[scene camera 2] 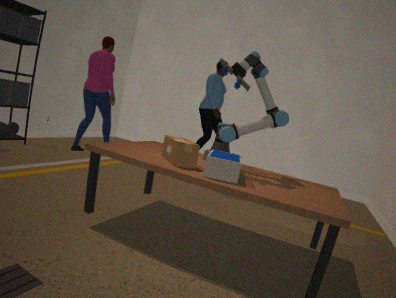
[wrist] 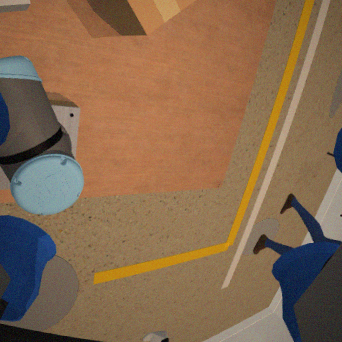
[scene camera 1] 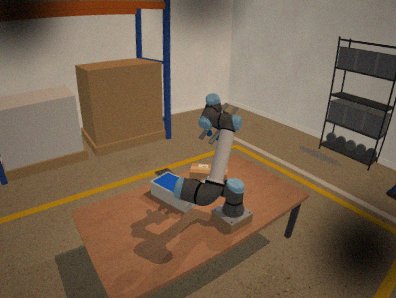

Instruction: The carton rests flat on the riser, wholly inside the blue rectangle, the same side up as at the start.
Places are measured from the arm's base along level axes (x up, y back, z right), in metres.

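Where they show: hand at its tool point: [scene camera 2: 229, 79] [wrist: 165, 202]; arm's base at its link origin: [scene camera 1: 233, 210].
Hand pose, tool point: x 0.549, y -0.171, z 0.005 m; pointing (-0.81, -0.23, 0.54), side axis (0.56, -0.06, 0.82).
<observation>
Each offset is from my tool point to the top centre of the thing. Level surfaces: height alone.
The brown carton {dx -0.475, dy -0.251, dz +0.180 m} [scene camera 1: 199, 173] [scene camera 2: 181, 153] [wrist: 145, 15] sits on the table beside the riser; it has light tape and a label. In scene camera 1 the arm hides part of it. The pale grey riser {dx -0.505, dy -0.285, dz -0.137 m} [scene camera 1: 167, 197] [scene camera 2: 222, 172] stands on the table, with a blue rectangle {dx -0.505, dy -0.285, dz -0.137 m} [scene camera 1: 166, 180] [scene camera 2: 225, 156] on its top, partly behind the arm in scene camera 1. No carton is on the blue. My gripper [scene camera 1: 214, 136] [scene camera 2: 231, 78] [wrist: 168, 205] is high above the table, tilted, away from the carton. Its blue suction cups hold nothing.
The wooden table {dx -0.625 m} [scene camera 1: 95, 220] [scene camera 2: 125, 153] [wrist: 165, 125] carries the arm's base. Two people, in pink [scene camera 2: 100, 70] and light blue [scene camera 2: 214, 92], stand beyond the table. A dark shelf rack [scene camera 1: 362, 101] and large boxes on pallets, one brown [scene camera 1: 120, 105], one grey [scene camera 1: 40, 130], stand farther off.
</observation>
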